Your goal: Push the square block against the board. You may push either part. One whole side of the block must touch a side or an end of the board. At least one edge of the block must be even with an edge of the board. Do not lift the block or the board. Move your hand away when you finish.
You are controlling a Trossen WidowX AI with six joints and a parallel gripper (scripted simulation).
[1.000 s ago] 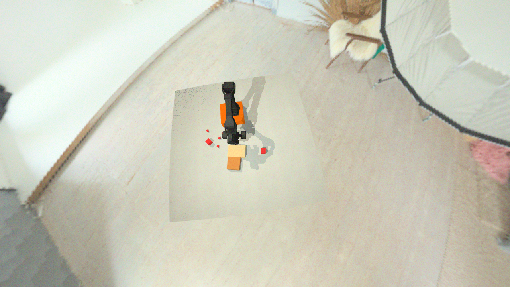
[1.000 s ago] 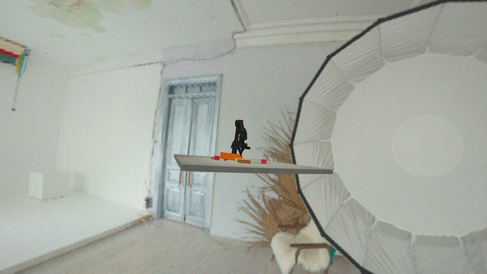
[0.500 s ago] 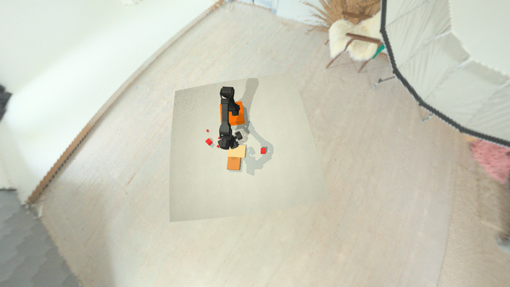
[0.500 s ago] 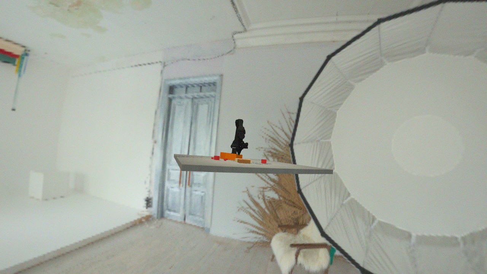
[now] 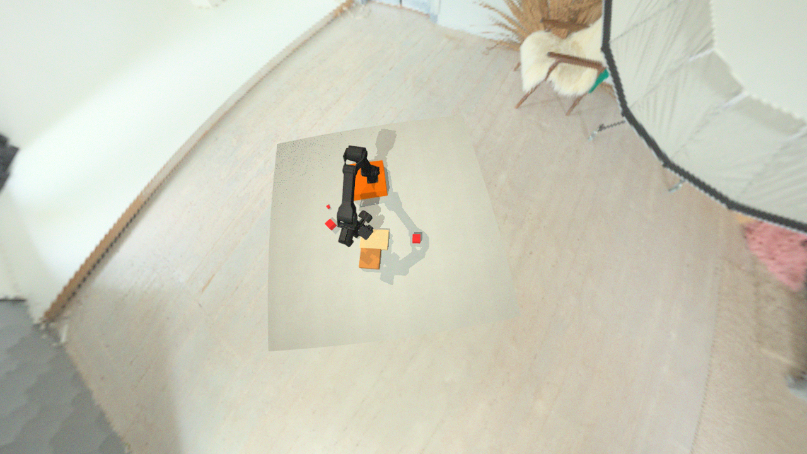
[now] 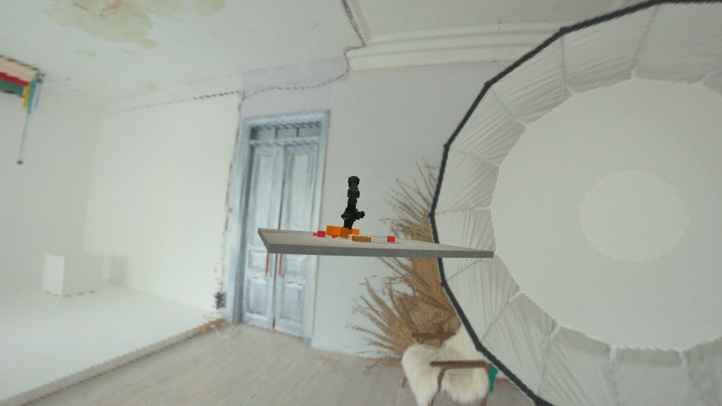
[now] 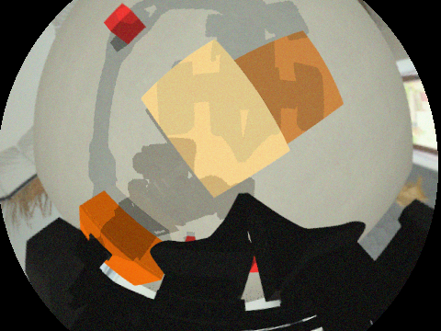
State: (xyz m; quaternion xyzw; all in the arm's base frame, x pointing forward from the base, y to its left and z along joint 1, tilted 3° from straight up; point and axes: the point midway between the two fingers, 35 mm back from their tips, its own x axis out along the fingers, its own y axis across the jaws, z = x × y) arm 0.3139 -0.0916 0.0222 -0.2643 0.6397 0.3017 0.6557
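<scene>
The pale tan flat board lies 70 mm to the left of my gripper tip, 50 mm below it and 30 mm ahead of it. Also, from my gripper tip: darker orange square block 130 mm ahead, 50 mm below, 30 mm to the left.
</scene>
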